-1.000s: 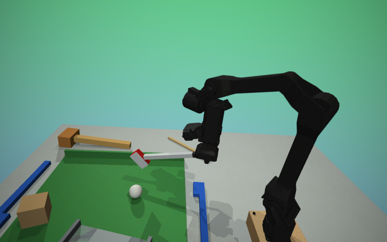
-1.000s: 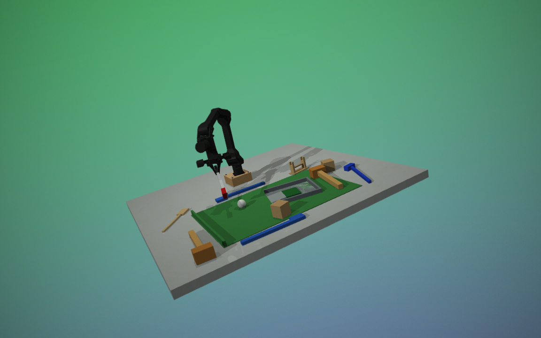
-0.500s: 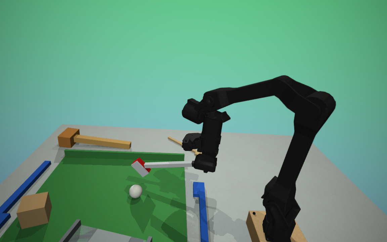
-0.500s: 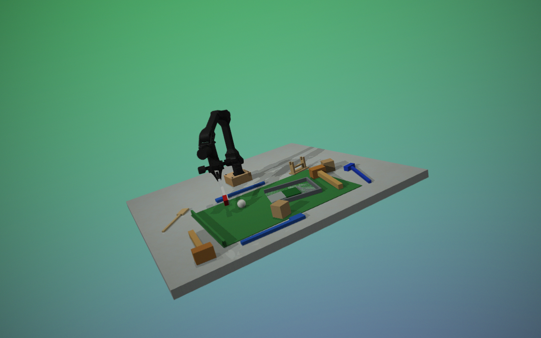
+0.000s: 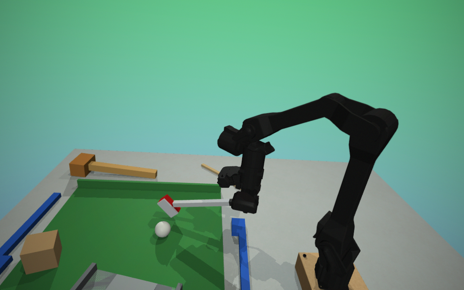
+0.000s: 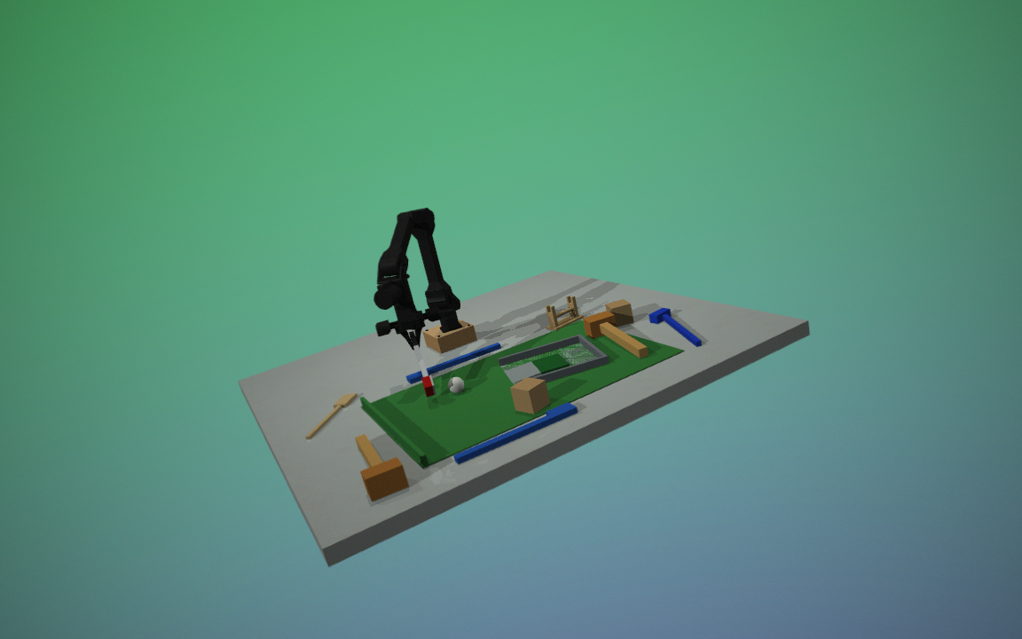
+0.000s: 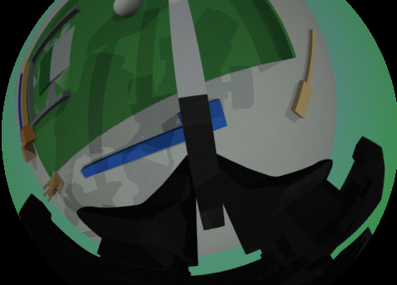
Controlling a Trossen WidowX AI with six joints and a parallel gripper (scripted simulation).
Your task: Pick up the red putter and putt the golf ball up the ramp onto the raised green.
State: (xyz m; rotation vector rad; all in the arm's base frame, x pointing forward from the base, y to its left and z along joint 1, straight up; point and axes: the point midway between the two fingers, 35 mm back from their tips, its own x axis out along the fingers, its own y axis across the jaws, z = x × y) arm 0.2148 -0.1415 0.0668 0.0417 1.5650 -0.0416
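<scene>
Right now the red putter is 12 cm ahead of my gripper tip. The rest, counted from my gripper tip: green mat: 26 cm ahead, 21 cm to the left, 8 cm below; white golf ball: 22 cm ahead, 6 cm to the left, 6 cm below; green back wall: 33 cm ahead, 14 cm to the right, 7 cm below.
</scene>
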